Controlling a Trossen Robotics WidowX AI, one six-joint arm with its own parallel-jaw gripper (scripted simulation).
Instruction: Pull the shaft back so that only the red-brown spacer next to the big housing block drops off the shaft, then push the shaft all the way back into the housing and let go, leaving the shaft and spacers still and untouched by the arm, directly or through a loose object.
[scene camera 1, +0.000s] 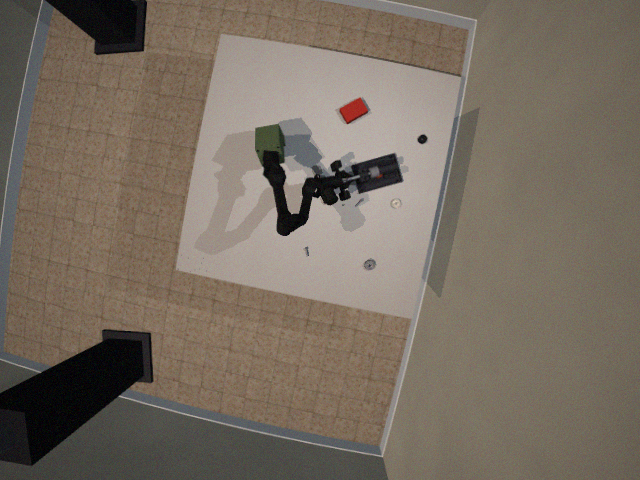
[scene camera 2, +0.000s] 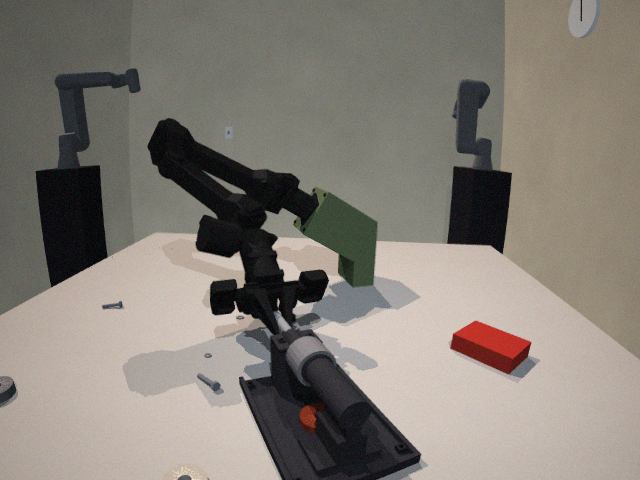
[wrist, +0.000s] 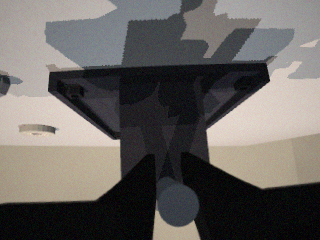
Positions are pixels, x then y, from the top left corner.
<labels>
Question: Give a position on a red block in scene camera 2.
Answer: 498, 349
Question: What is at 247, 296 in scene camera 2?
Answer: My gripper.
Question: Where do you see my gripper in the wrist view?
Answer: At 167, 161
</labels>
